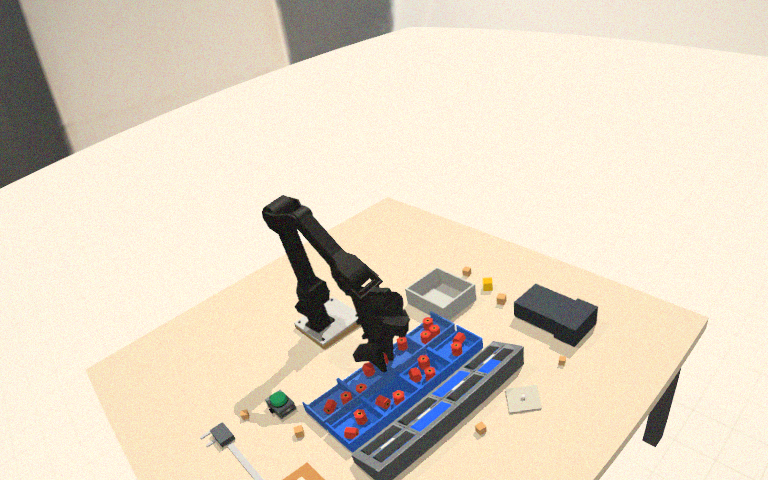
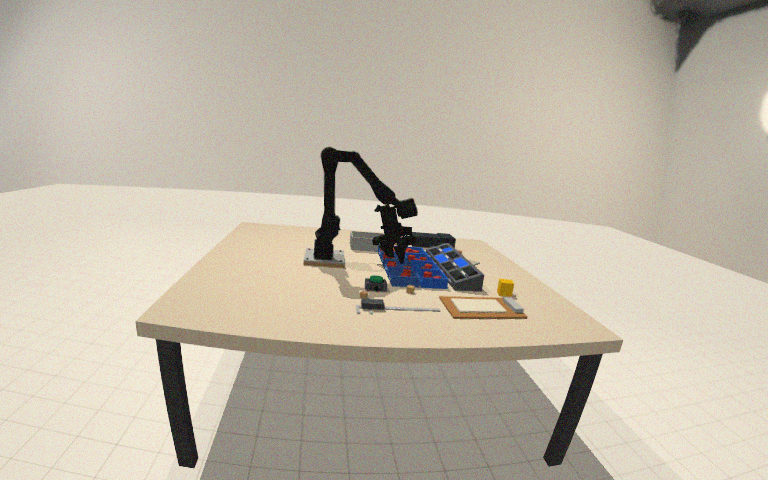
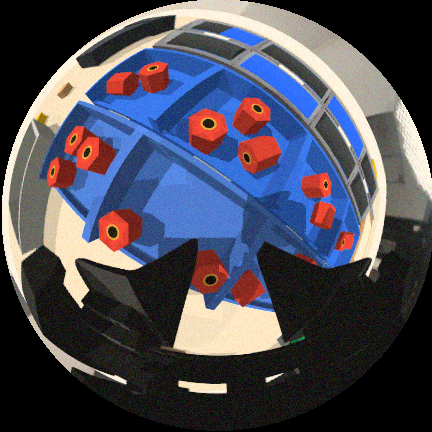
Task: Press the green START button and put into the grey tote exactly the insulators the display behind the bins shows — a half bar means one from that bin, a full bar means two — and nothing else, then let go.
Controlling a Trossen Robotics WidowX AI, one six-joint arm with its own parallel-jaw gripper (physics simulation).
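Places are measured from the arm's base along level axes (x back, y left, z down), in metres.
Pixels of known places: gripper, fingertip midpoint: point(image 1: 388, 366) point(image 2: 397, 263) point(image 3: 226, 244); arm's base at its link origin: point(image 1: 320, 322) point(image 2: 322, 256).
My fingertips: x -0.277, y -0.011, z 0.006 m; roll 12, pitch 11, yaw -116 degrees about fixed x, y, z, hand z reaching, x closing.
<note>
For each thing: its middle in the pictures, then the offset to it from my fingertips. "spot": a spot on its surface instead.
- red insulator at the middle of its body: point(image 3: 207, 270) dx +0.025, dy +0.005, dz -0.004 m
- display at a spot on its surface: point(image 3: 280, 80) point(image 1: 447, 378) spot: dx -0.167, dy +0.031, dz -0.023 m
- grey tote at the middle of its body: point(image 1: 440, 294) point(image 2: 368, 241) dx +0.064, dy +0.287, dz -0.011 m
- green START button at the middle of its body: point(image 1: 279, 402) point(image 3: 296, 334) point(image 2: 376, 282) dx +0.128, dy -0.252, dz -0.004 m
- dark block at the middle of its body: point(image 1: 554, 312) point(image 2: 431, 240) dx -0.254, dy +0.375, dz -0.012 m
- yellow cube at the middle of its body: point(image 1: 487, 284) dx -0.014, dy +0.405, dz +0.003 m
- caliper-like tool at the middle of its body: point(image 1: 231, 455) point(image 2: 399, 307) dx +0.096, dy -0.431, dz +0.007 m
- clipboard at the middle of its body: point(image 2: 483, 305) point(image 3: 365, 236) dx -0.167, dy -0.414, dz +0.007 m
- pale plate at the middle of its body: point(image 1: 523, 399) dx -0.332, dy +0.098, dz +0.013 m
My gripper point(image 1: 372, 362) point(image 2: 395, 258) point(image 3: 226, 244) points down into the robot-side row of blue bins point(image 1: 331, 431) point(image 3: 200, 200), fingers partly apart. A red insulator point(image 3: 210, 272) shows beside the left finger, with a gap to the right finger; another insulator point(image 3: 248, 288) lies near the right finger. Neither looks clamped. Several other red insulators lie in the bins. The display point(image 1: 451, 383) point(image 3: 280, 80) shows two full blue bars and one half bar. The grey tote point(image 1: 425, 305) point(image 2: 362, 241) shows no insulator inside. The green START button point(image 1: 278, 399) point(image 2: 376, 279) stands left of the bins.
A dark block point(image 1: 555, 314) stands beyond the tote. A yellow cube point(image 1: 487, 284) and small orange cubes point(image 1: 501, 298) point(image 1: 480, 427) lie about. A caliper-like tool point(image 1: 222, 434) point(image 2: 372, 304) and a clipboard point(image 2: 478, 305) lie near the button side. A pale plate point(image 1: 523, 399) lies behind the display.
</note>
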